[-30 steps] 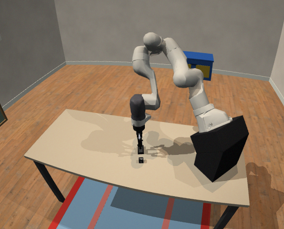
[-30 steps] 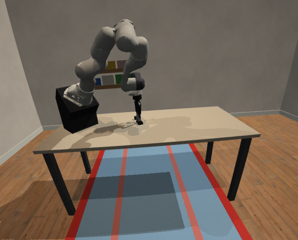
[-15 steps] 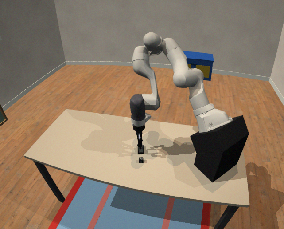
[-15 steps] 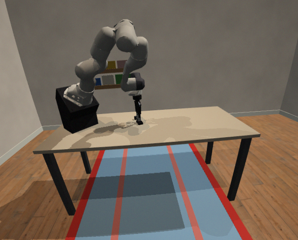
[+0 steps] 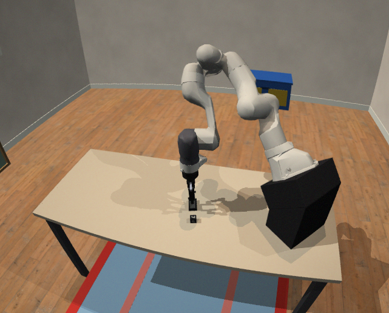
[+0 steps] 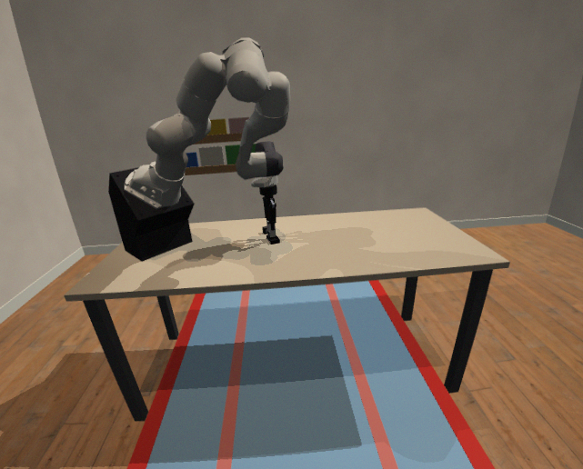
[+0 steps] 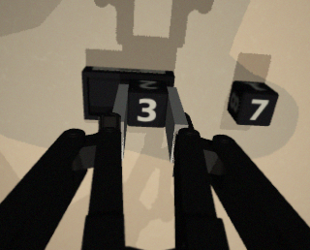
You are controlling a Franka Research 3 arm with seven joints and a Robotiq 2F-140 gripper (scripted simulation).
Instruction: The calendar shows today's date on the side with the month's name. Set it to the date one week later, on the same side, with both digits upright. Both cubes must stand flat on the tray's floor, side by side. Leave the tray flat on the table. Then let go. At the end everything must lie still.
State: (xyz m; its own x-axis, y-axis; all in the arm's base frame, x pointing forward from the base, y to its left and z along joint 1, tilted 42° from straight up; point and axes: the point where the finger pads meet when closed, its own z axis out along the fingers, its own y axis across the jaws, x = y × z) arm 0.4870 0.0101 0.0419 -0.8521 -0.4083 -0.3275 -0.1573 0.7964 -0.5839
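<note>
Now: hand 40 mm above the black tray and 20 mm to the left of it.
</note>
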